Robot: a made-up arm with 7 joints.
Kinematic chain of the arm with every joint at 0, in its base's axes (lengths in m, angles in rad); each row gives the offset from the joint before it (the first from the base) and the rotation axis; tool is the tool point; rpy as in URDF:
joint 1: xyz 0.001 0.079 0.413 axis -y
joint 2: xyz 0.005 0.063 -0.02 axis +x
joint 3: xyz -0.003 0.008 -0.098 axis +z
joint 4: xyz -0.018 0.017 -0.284 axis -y
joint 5: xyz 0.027 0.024 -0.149 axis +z
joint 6: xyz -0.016 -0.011 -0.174 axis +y
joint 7: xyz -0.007 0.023 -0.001 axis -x
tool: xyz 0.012 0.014 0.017 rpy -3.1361 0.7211 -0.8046
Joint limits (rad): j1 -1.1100..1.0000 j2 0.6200..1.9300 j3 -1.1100..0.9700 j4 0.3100..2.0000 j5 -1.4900..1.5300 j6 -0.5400..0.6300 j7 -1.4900..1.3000
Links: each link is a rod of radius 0.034 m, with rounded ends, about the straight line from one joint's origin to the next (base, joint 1, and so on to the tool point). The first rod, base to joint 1, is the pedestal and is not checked.
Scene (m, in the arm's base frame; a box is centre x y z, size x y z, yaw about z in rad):
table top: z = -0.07
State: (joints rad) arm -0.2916 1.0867 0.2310 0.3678 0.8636 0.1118 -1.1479
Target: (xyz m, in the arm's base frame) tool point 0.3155 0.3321 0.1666
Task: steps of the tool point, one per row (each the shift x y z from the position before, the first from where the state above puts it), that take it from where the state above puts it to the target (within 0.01 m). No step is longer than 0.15 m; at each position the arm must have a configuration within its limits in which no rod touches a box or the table.
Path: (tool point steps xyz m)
1: 0.0878 -0.0596 -0.0400
2: 0.0818 -0.0801 -0.0167
3: 0.0668 -0.0938 0.0091
4: 0.0437 -0.0985 0.0336
5: 0.0146 -0.0932 0.0522

